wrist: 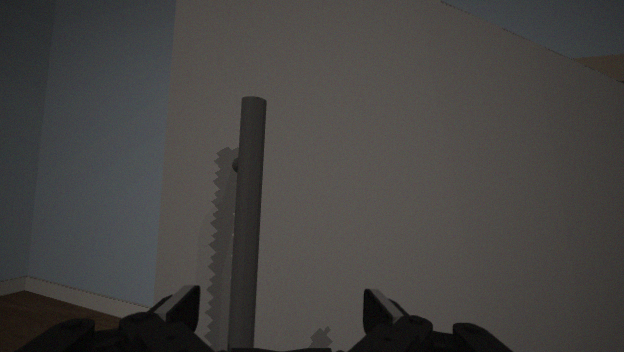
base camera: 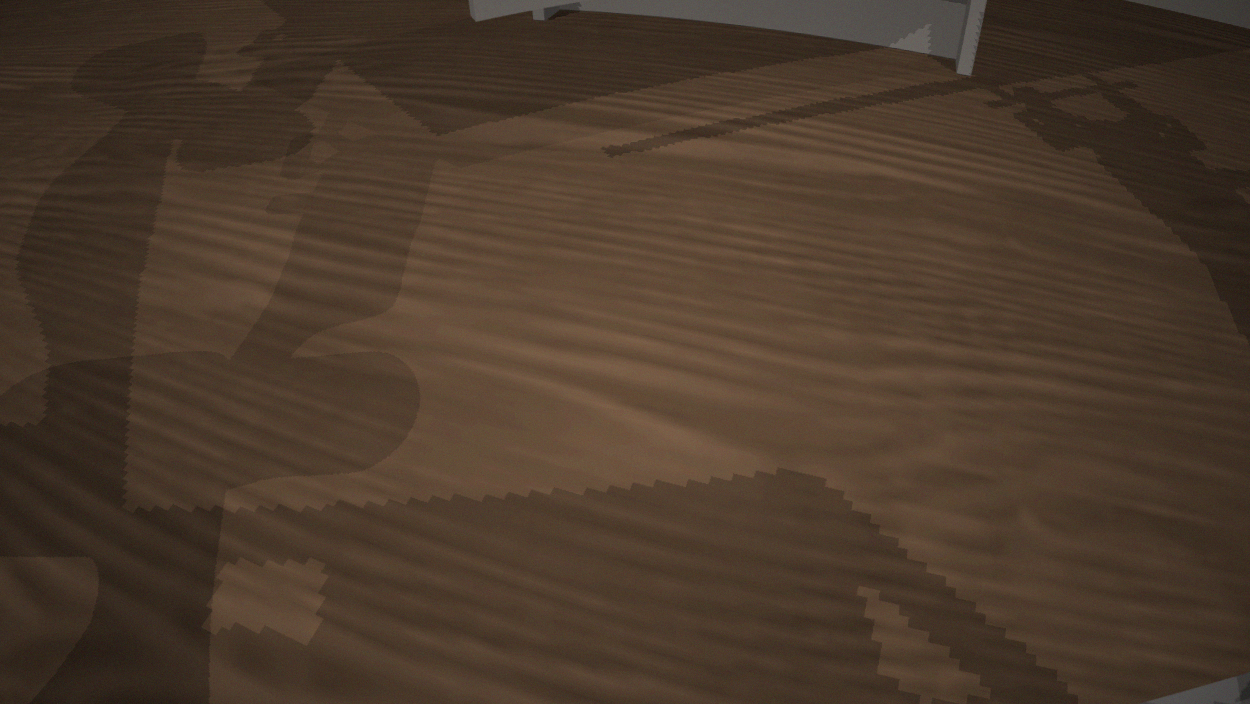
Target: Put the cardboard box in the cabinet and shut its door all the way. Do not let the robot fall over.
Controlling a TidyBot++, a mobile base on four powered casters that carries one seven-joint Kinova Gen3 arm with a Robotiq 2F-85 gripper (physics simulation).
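Places are measured from the arm's base along level axes (x right, y ahead, z up), in metres.
Pixels of known places: gripper, fingertip midpoint: (wrist: pixel 283 306).
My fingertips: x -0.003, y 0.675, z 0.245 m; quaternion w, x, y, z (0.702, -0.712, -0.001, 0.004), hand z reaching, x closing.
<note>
Behind a point stands the place of what it marks.
In the wrist view a pale cabinet door (wrist: pixel 400 165) {x 0.079, y 0.728, z 0.328 m} fills the middle and right, with an upright grey bar handle (wrist: pixel 249 215) {x -0.020, y 0.656, z 0.293 m} near its left edge. My gripper (wrist: pixel 283 306) {x -0.003, y 0.675, z 0.245 m} is open, and nothing is held between its fingers. The lower part of the handle runs down between the two fingers, closer to the left one. Whether a finger touches it cannot be told. In the base camera view the lower part of the white cabinet (base camera: pixel 743 24) {x 0.227, y 1.050, z -0.394 m} with its legs shows at the top. The cardboard box cannot be made out in either view.
In the wrist view a blue wall (wrist: pixel 105 150) {x -1.081, y 2.210, z 0.499 m} stands left of the door, with a white baseboard (wrist: pixel 85 297) {x -1.126, y 2.215, z -0.341 m} and a bit of brown floor (wrist: pixel 45 315) {x -1.248, y 2.106, z -0.397 m} below. In the base camera view shadows of the arm lie on the wooden floor (base camera: pixel 656 306) {x 0.049, y 0.495, z -0.397 m}. A pale edge (base camera: pixel 1211 690) {x 0.303, y 0.176, z -0.397 m} shows at bottom right.
</note>
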